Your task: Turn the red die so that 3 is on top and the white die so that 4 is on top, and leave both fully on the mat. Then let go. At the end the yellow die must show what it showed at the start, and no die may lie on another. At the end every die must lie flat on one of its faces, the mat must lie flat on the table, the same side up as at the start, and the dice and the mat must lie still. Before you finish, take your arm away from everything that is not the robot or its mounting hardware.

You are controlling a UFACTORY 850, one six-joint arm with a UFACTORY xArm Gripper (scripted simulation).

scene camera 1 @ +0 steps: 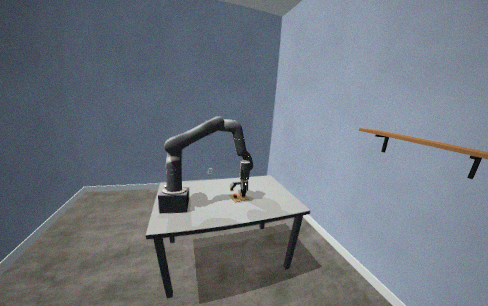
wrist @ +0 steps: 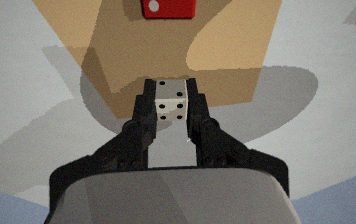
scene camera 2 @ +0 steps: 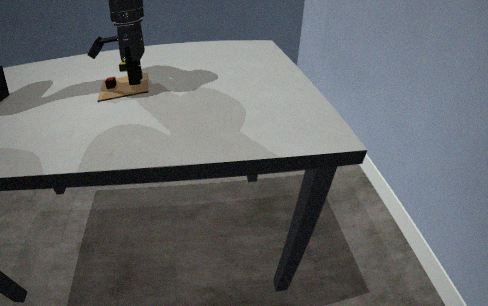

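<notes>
My gripper (scene camera 2: 136,82), also (wrist: 170,91). Tan mat (scene camera 2: 122,89), also (wrist: 224,53). White die (wrist: 170,100).
</notes>
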